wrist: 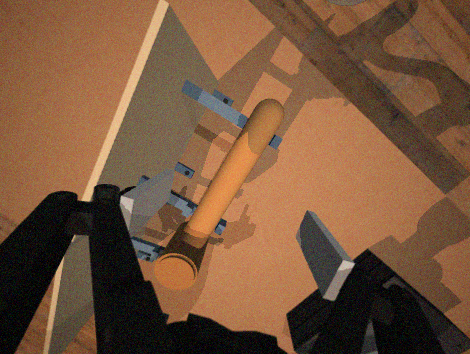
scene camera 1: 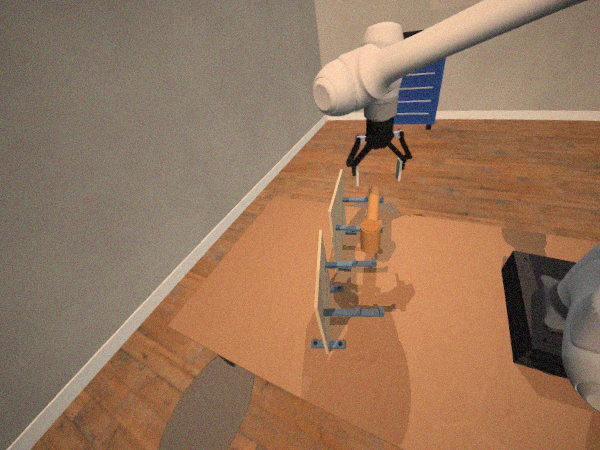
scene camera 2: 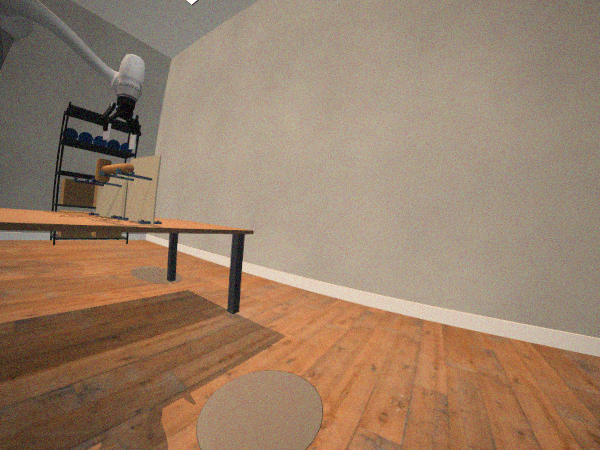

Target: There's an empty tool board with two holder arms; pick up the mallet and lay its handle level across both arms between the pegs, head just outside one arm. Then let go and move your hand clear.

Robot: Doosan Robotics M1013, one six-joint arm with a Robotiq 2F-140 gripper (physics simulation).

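Where they show: gripper, fingertip midpoint: [wrist: 237, 204] [scene camera 1: 377, 181] [scene camera 2: 119, 144]; arm's base, origin of the base link: [wrist: 366, 346].
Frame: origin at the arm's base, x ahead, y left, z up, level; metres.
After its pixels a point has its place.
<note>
The orange mallet [scene camera 1: 370, 237] @(x 0.564, y 0.089, z 0.161 m) [scene camera 2: 103, 171] [wrist: 225, 180] @(x 0.622, y -0.082, z 0.152 m) lies across the two blue arms of the far upright board [scene camera 1: 338, 215] @(x 0.729, y -0.024, z 0.110 m) [scene camera 2: 145, 190] @(x 0.748, y -0.087, z 0.052 m) [wrist: 150, 105] @(x 0.748, y -0.088, z 0.179 m). Its head is just outside the arm nearer the other board. The empty board [scene camera 1: 322, 295] @(x 0.621, y 0.306, z 0.111 m) [scene camera 2: 109, 201] @(x 0.641, y 0.266, z -0.016 m) stands beside it in scene camera 1; its upper arms [scene camera 1: 355, 264] @(x 0.589, y 0.151, z 0.087 m) [scene camera 1: 355, 312] @(x 0.527, y 0.298, z 0.081 m) carry pegs. My gripper [scene camera 1: 378, 181] @(x 0.609, y -0.098, z 0.239 m) [scene camera 2: 120, 137] @(x 0.609, y -0.098, z 0.239 m) [wrist: 237, 204] @(x 0.609, y -0.098, z 0.239 m) is wide open with nothing between its fingers. It hangs above the mallet, pointing down, with the fingers on either side of the handle's line. The gripper partly hides the boards in the wrist view.
Both boards stand on the orange-brown table [scene camera 1: 240, 260] @(x 1.142, y 0.210, z -0.105 m) [scene camera 2: 30, 217] @(x 0.336, y -0.149, z -0.105 m), with the grey wall [scene camera 1: 150, 125] on one side and the robot's black base plate [scene camera 1: 509, 300] @(x 0.136, y -0.028, z -0.077 m) on the other. A blue cabinet [scene camera 1: 420, 95] and a black shelf rack [scene camera 2: 87, 116] stand in the background.
</note>
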